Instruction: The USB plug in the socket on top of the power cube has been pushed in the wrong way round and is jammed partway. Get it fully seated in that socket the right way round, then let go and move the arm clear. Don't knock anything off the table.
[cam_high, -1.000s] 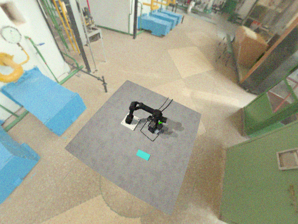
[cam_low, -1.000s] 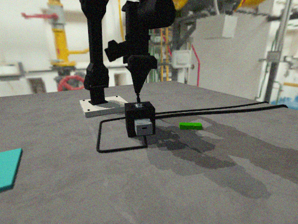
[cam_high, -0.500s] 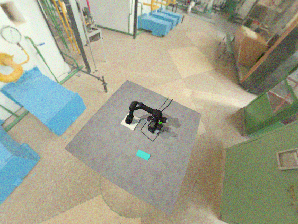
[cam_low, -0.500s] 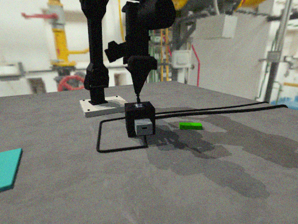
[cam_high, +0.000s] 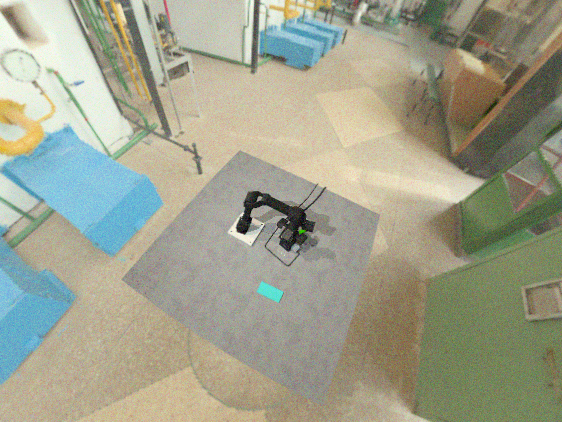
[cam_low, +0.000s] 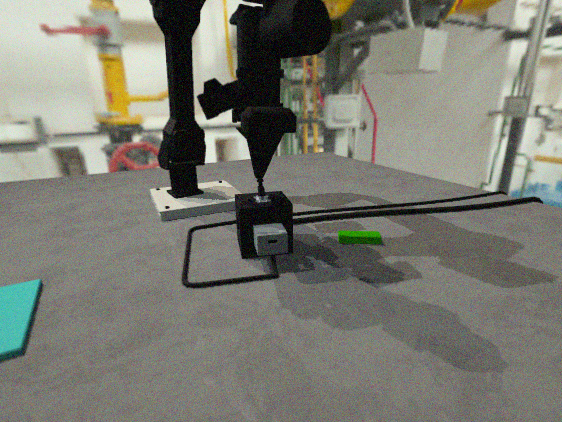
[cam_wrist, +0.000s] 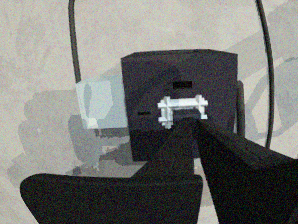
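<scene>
Now: gripper tip 2 cm above the black USB plug. Also, from my gripper tip: teal card (32 cm to the right, 11 cm below); then green block (13 cm to the left, 10 cm below, 8 cm ahead); then white-rimmed socket (4 cm below).
</scene>
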